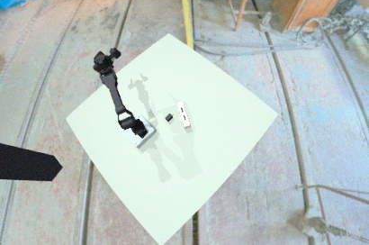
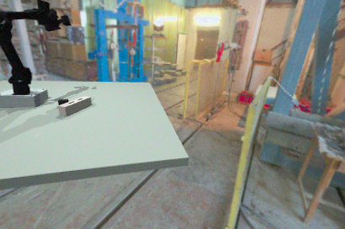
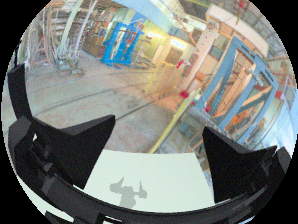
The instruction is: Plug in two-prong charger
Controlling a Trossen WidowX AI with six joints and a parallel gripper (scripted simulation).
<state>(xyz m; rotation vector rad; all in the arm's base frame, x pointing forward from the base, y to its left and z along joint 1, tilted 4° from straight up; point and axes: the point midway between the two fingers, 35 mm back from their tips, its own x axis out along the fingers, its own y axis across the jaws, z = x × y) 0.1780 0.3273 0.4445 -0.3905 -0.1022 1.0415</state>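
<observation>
Right now the dark charger is 47 cm below my gripper tip, 44 cm to the right of it and 2 cm ahead of it.
</observation>
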